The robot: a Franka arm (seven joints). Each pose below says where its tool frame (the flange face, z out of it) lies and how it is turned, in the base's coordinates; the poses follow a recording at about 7 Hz.
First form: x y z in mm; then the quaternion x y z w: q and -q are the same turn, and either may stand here.
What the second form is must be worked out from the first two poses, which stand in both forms.
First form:
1: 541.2 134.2 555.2 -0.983 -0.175 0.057 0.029
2: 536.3 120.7 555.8 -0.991 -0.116 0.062 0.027
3: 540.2 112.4 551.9 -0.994 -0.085 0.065 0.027
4: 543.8 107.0 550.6 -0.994 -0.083 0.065 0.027
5: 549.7 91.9 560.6 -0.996 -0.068 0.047 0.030
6: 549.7 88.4 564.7 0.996 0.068 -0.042 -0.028
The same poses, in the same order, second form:
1: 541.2 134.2 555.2 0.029 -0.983 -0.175 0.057
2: 536.3 120.7 555.8 0.027 -0.991 -0.116 0.062
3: 540.2 112.4 551.9 0.027 -0.994 -0.085 0.065
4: 543.8 107.0 550.6 0.027 -0.994 -0.083 0.065
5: 549.7 91.9 560.6 0.030 -0.996 -0.068 0.047
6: 549.7 88.4 564.7 0.028 -0.996 -0.068 0.042
